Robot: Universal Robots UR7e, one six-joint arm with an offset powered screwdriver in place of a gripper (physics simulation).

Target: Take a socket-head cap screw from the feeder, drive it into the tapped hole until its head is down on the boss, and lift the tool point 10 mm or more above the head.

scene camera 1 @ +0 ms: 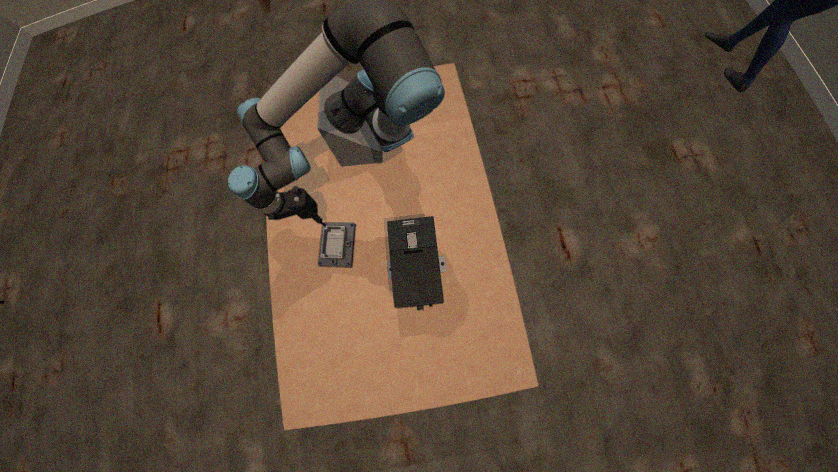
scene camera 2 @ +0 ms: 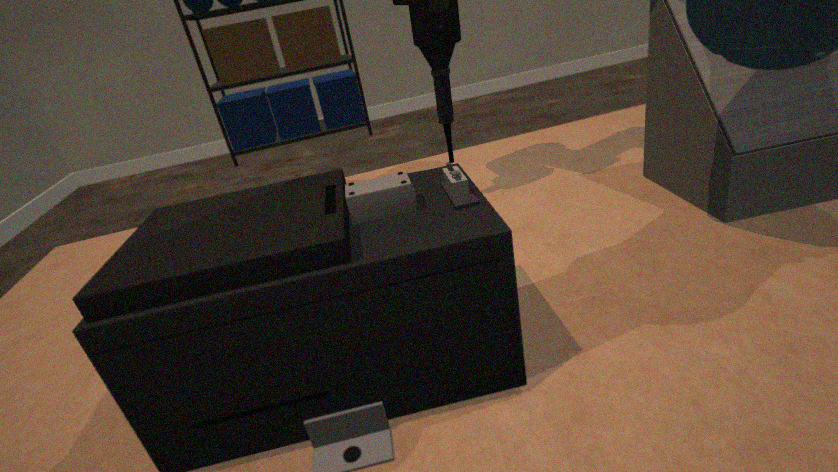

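My screwdriver (scene camera 1: 323,223) (scene camera 2: 451,161) reaches down with its thin tip at the upper left corner of the grey housing plate (scene camera 1: 349,255) in scene camera 1. Whether the tip touches the corner boss, and whether a screw is on it, is too small to tell. The black screw feeder (scene camera 1: 417,281) (scene camera 2: 304,345) stands to the right of the plate, apart from the tool. In scene camera 2 the tip shows beyond the feeder's small light pick-up block (scene camera 2: 458,188), and the plate does not show. The tapped hole cannot be made out.
The robot's grey pedestal (scene camera 1: 354,149) (scene camera 2: 680,134) stands at the back of the tan mat (scene camera 1: 410,375) (scene camera 2: 674,375). A small metal bracket (scene camera 2: 375,419) is at the feeder's side. A shelf rack (scene camera 2: 281,75) holds blue and brown boxes. A person's legs (scene camera 1: 764,52) show at the upper right.
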